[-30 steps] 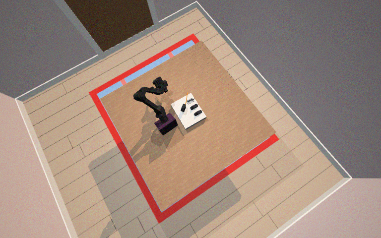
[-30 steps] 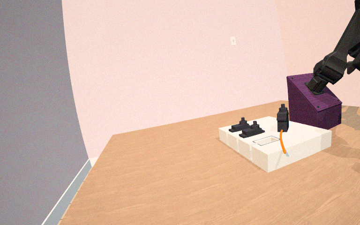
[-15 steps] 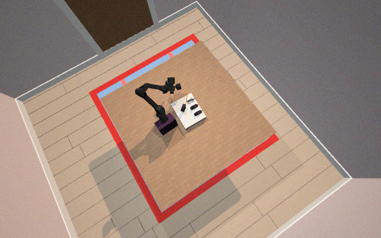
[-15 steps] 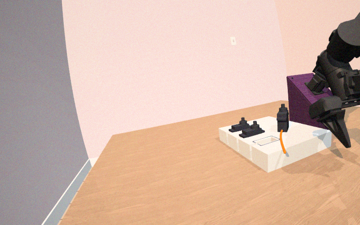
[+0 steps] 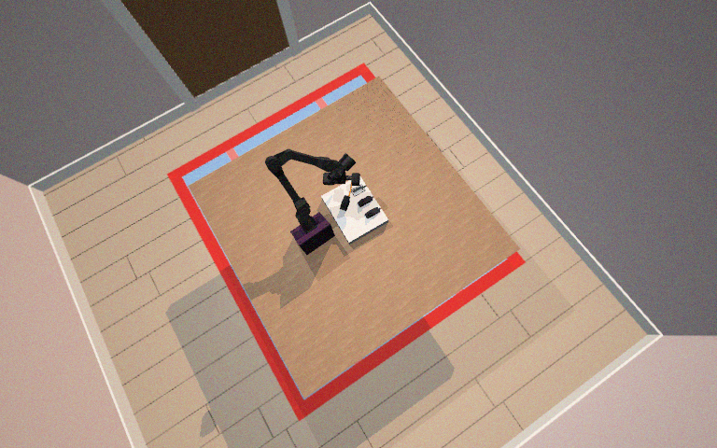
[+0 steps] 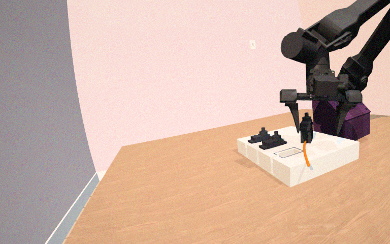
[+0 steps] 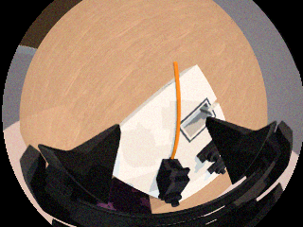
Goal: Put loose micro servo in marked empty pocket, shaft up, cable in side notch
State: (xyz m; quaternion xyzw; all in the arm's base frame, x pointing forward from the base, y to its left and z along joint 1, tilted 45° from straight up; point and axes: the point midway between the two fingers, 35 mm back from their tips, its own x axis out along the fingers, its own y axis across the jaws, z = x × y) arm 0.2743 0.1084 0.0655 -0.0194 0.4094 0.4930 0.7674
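My gripper tip is now 7 cm past the white deck, 13 cm to the left of it and 7 cm above it.
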